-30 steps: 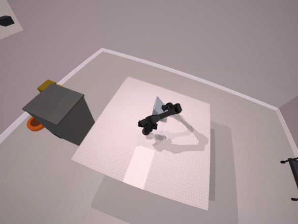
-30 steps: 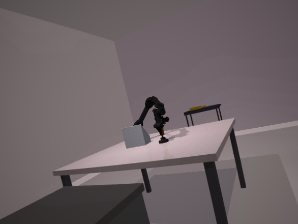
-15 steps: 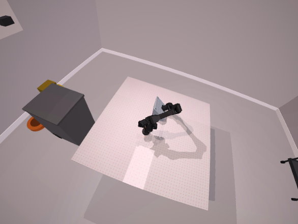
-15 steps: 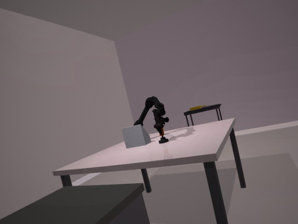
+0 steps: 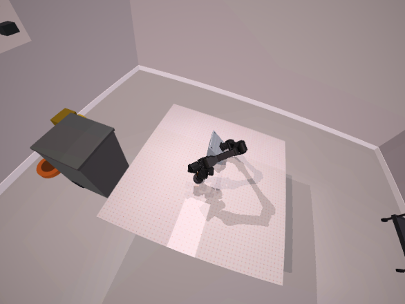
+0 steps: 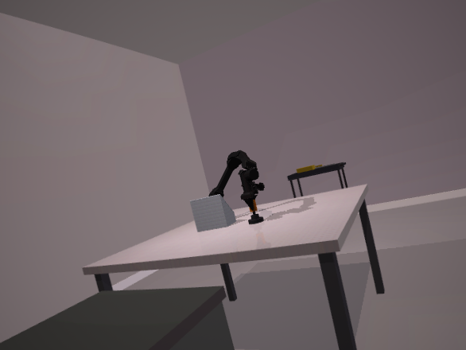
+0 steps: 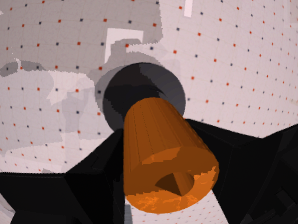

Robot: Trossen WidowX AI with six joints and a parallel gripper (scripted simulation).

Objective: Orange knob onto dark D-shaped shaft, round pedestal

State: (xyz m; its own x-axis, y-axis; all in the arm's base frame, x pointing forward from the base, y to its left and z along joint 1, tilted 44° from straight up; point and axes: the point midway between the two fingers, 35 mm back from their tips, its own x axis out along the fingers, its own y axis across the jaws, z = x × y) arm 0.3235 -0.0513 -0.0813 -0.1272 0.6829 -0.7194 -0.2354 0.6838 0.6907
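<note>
My gripper tip is 20 mm below the orange knob. Round my gripper tip: dark round pedestal 40 mm below.
</note>
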